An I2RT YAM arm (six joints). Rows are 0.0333 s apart.
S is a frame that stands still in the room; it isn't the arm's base.
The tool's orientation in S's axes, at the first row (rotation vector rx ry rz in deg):
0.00 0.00 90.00
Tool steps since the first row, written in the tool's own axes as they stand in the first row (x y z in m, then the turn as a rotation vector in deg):
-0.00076 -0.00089 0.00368 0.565 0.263 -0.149
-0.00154 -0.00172 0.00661 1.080 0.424 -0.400
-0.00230 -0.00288 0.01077 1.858 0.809 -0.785
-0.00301 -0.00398 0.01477 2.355 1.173 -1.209
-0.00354 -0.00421 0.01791 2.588 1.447 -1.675
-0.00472 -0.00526 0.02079 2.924 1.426 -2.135
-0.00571 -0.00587 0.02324 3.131 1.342 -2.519
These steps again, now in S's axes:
0.00089 -0.00076 0.00368 -0.263 0.565 -0.149
0.00172 -0.00154 0.00661 -0.424 1.080 -0.400
0.00288 -0.00230 0.01077 -0.809 1.858 -0.785
0.00398 -0.00301 0.01477 -1.173 2.355 -1.209
0.00421 -0.00354 0.01791 -1.447 2.588 -1.675
0.00526 -0.00472 0.02079 -1.426 2.924 -2.135
0.00587 -0.00571 0.02324 -1.342 3.131 -2.519

